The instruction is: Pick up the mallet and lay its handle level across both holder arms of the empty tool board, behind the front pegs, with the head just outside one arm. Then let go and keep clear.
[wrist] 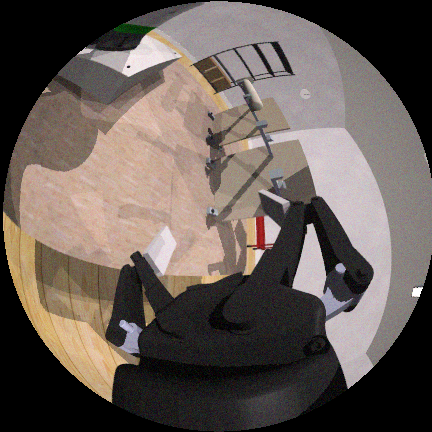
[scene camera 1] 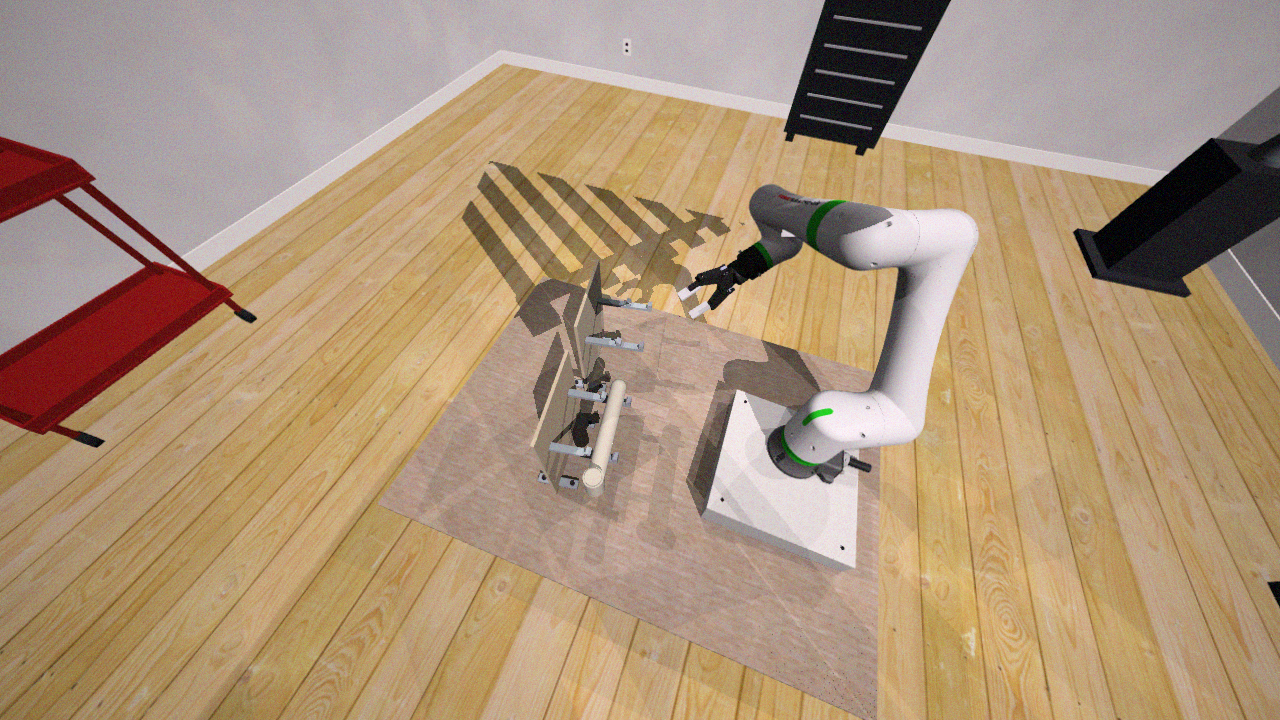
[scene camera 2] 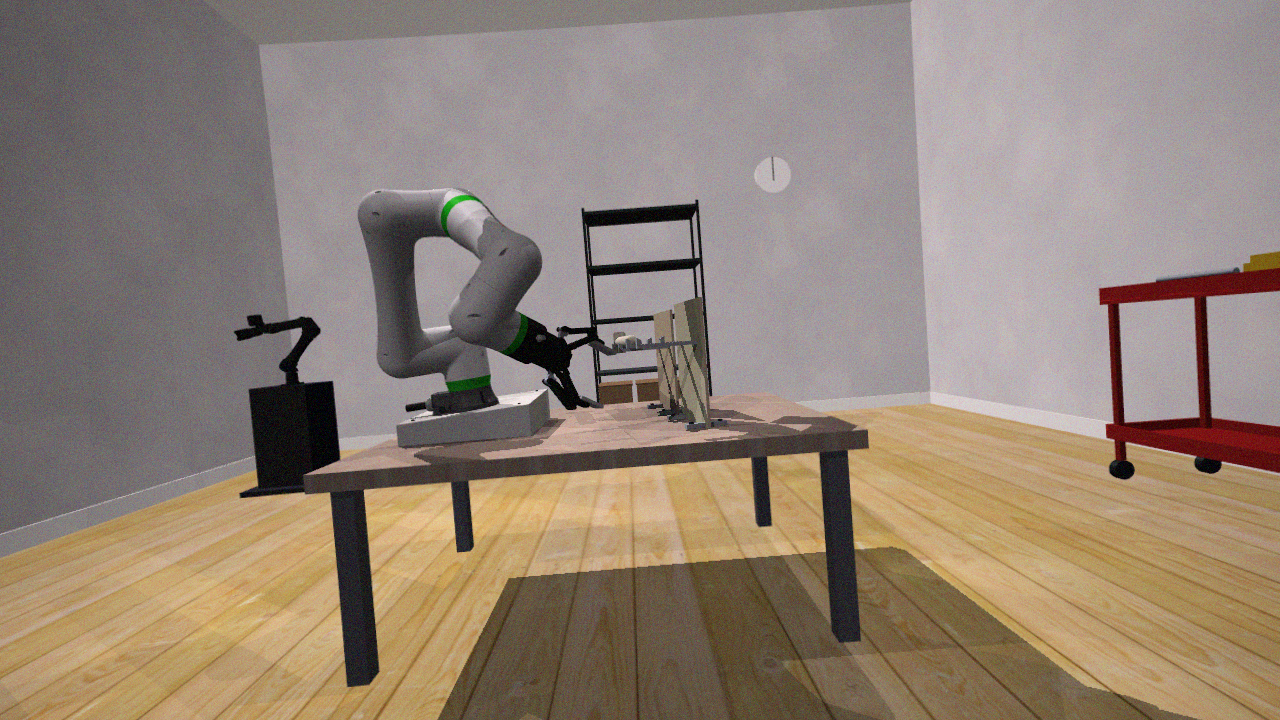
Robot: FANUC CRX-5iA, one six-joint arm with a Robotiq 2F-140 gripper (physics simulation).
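Places are measured from the arm's base along level axes (x ahead, y left, z up), in centimetres.
Pixels of known places: gripper, fingertip midpoint: (wrist: 214, 218) (scene camera 1: 685, 307) (scene camera 2: 605, 379); arm's base, origin of the base link: (scene camera 1: 794, 451) (scene camera 2: 473, 407).
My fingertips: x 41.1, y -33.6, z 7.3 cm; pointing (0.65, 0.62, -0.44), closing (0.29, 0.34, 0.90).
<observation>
For each thing: its middle in the pictures, then the offset to it from my fingertips.
- cream mallet, body centre: (scene camera 1: 607, 431) (scene camera 2: 625, 342) (wrist: 249, 90) dx +5.6, dy +51.9, dz +8.6 cm
- empty tool board, body centre: (scene camera 2: 671, 363) (wrist: 255, 170) (scene camera 1: 610, 334) dx +17.8, dy +20.0, dz +1.8 cm
The cream mallet (scene camera 1: 606, 429) (scene camera 2: 626, 341) (wrist: 253, 96) lies across the arms of the near tool board (scene camera 1: 547, 420) in scene camera 1, its head at the end nearest that camera. The empty tool board (scene camera 1: 586, 313) (scene camera 2: 693, 358) (wrist: 245, 192) stands beyond it in the same row. Its two grey holder arms, one (scene camera 1: 626, 304) (wrist: 276, 176) at the far end and the other (scene camera 1: 614, 342) nearer the mallet, bear nothing. My gripper (scene camera 1: 693, 302) (scene camera 2: 596, 375) (wrist: 214, 218) is open and empty, in front of the empty board's far end and well away from the mallet. Detail of the mallet head is small.
The wooden table (scene camera 1: 626, 582) (scene camera 2: 581, 458) carries both boards and the white robot base (scene camera 1: 751, 528) (scene camera 2: 474, 429). A red cart (scene camera 1: 89, 344) (scene camera 2: 1190, 284), a black rack (scene camera 2: 642, 213) and a black pedestal (scene camera 1: 1163, 223) (scene camera 2: 290, 438) stand on the floor away from the table.
</observation>
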